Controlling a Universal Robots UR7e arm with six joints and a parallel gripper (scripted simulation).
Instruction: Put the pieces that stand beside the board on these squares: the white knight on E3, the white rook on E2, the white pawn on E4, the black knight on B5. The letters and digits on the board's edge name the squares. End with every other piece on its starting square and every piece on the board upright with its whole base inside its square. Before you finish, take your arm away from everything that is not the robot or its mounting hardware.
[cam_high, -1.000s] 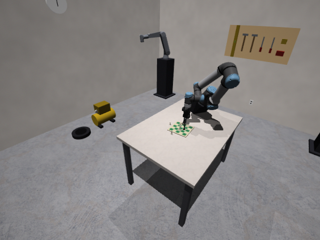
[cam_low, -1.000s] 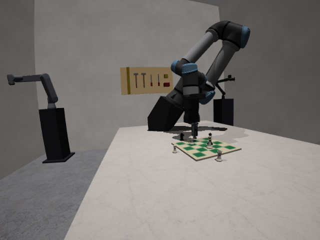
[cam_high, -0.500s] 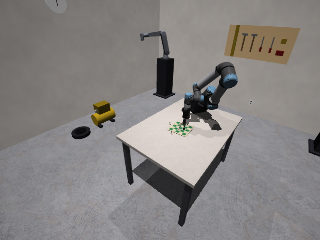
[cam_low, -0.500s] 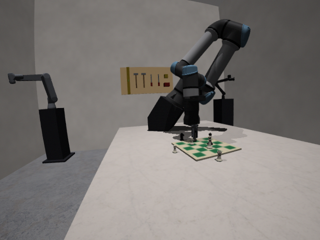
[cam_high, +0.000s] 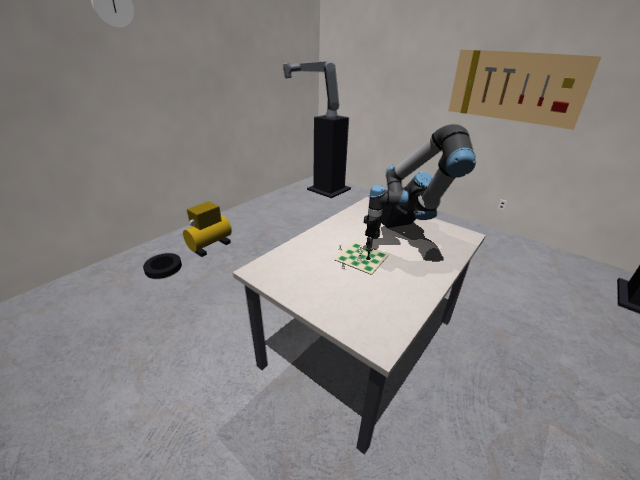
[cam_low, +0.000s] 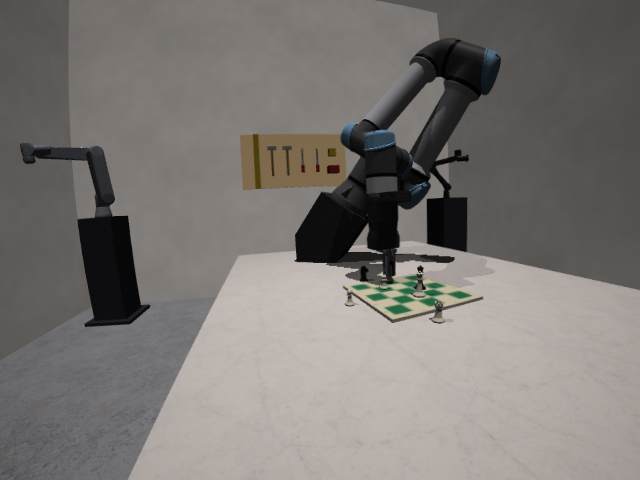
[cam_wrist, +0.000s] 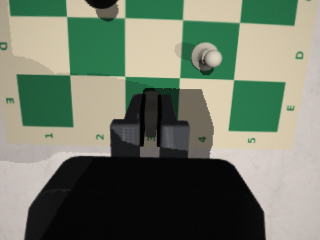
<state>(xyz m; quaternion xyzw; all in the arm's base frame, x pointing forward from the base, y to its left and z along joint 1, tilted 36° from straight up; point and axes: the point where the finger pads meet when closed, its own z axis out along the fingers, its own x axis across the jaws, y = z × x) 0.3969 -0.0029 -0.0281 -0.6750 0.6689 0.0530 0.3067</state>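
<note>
Right now my hand is 80 mm short of the cream chessboard, 10 mm to the right of it and 40 mm above it.
</note>
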